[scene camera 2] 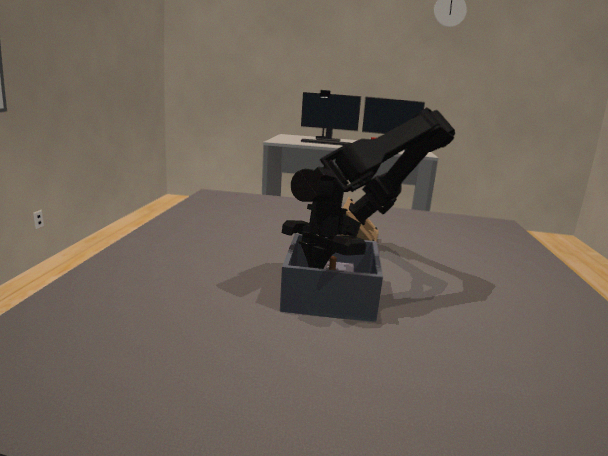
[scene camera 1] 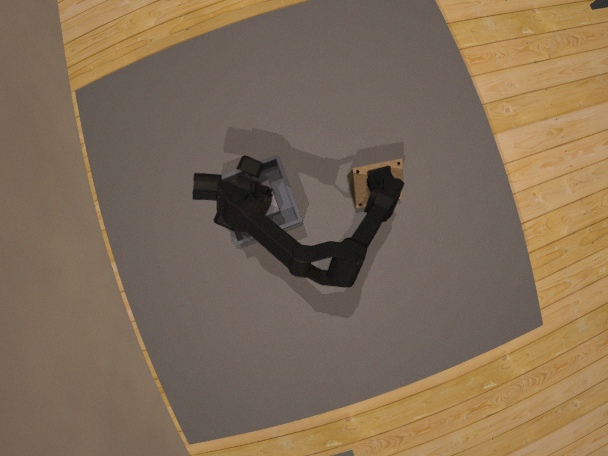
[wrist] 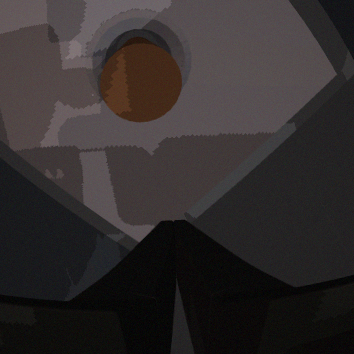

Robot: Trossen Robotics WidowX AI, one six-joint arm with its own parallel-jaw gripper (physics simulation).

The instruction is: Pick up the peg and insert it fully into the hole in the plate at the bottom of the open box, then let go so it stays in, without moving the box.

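Where they show: gripper, fingertip midpoint: (scene camera 2: 315,278) (wrist: 173,231); arm's base, link origin: (scene camera 2: 356,214) (scene camera 1: 379,177).
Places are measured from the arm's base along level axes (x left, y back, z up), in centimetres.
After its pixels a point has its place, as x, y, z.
The brown peg (scene camera 2: 332,262) @[-2.4, -34.0, -1.1] (wrist: 141,82) @[-2.4, -33.3, -0.2] stands about upright in the hole (wrist: 159,38) @[-1.5, -33.2, -4.2] of the pale plate (scene camera 2: 346,267) @[0.4, -30.9, -3.1] (wrist: 245,95) @[-0.6, -36.0, -3.2]. Its round top faces the wrist camera, and part of it shows above the plate in scene camera 2. How deep it sits cannot be told. The grey open box (scene camera 1: 291,191) @[-2.1, -23.8, 0.9] (scene camera 2: 330,295) @[-1.4, -42.7, -4.1] (wrist: 280,215) @[-1.9, -41.7, -4.1] stands upright around the plate. My gripper (scene camera 2: 318,264) @[-5.2, -38.3, -3.1] (wrist: 173,231) @[-5.2, -38.3, -3.1] is shut and empty, pointing down inside the box beside the peg, apart from it in the wrist view. In scene camera 1 the arm hides the peg.
The box walls rise close around my fingers. The wooden mounting board (scene camera 1: 361,187) @[1.3, -5.2, -1.4] of the arm lies to the right of the box in scene camera 1. A desk (scene camera 2: 272,170) with two monitors (scene camera 2: 330,111) stands in the far background in scene camera 2.
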